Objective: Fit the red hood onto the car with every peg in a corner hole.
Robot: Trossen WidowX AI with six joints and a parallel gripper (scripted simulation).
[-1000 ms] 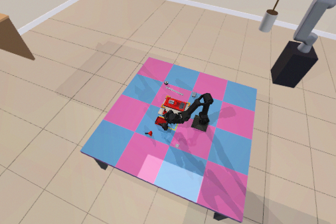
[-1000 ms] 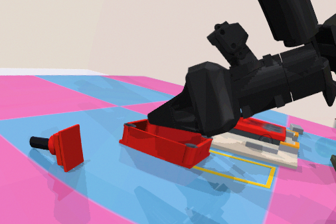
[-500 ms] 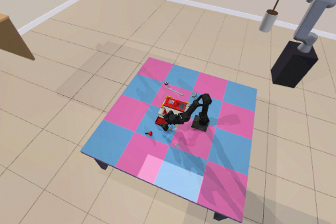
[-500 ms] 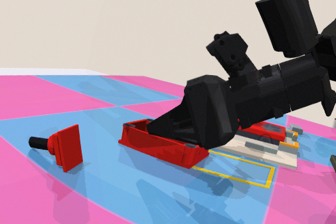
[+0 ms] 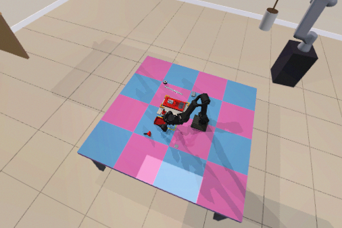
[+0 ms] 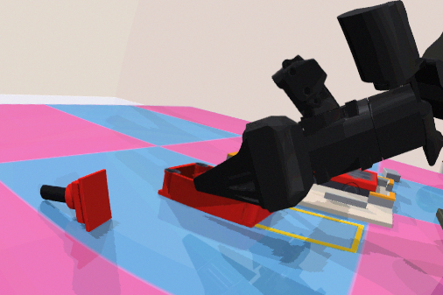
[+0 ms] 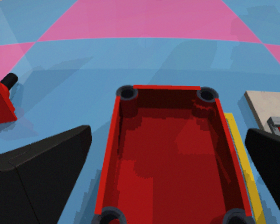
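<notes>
Now: gripper tip 2 cm above the red hood and 1 cm past it. Round my gripper tip: grey jig: 20 cm to the right, 8 cm behind, 1 cm below; grey engine block: 22 cm to the right, 4 cm behind.
</notes>
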